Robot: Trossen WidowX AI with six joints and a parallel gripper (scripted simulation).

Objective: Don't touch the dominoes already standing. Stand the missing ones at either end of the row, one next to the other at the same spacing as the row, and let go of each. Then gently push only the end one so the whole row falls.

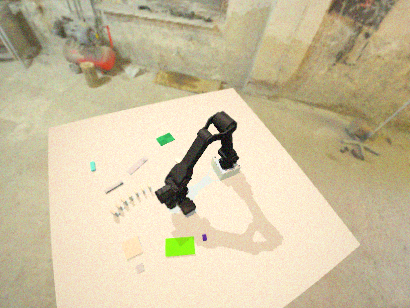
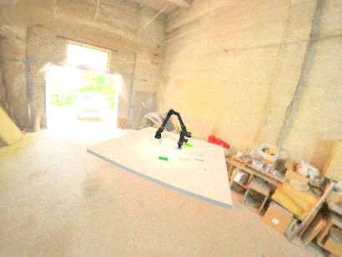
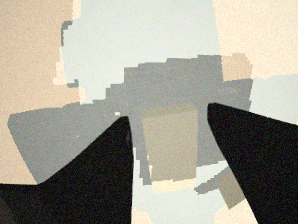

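The beige tile lies 24 cm ahead of my gripper tip and 15 cm to the left of it. Round my gripper tip: small grey square 24 cm to the left, 22 cm ahead; small purple cube 20 cm to the left, 6 cm behind, 1 cm above; bright green slab 20 cm to the left, 5 cm ahead.
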